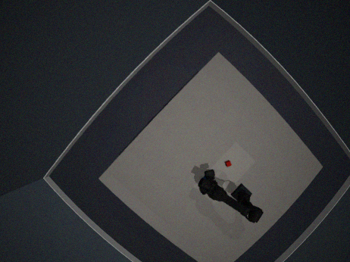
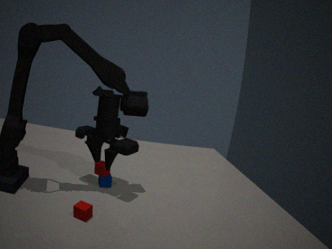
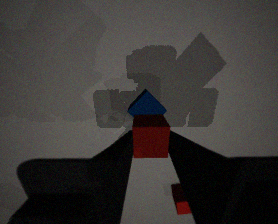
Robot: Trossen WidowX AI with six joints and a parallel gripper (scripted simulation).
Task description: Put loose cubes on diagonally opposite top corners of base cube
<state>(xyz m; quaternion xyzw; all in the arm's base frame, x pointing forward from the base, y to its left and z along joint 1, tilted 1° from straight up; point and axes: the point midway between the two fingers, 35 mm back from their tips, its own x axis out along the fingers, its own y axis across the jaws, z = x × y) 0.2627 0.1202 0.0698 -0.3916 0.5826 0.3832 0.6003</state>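
Right now the blue cube is 1 cm ahead of my gripper tip, 2 cm to the left of it and 4 cm below it.
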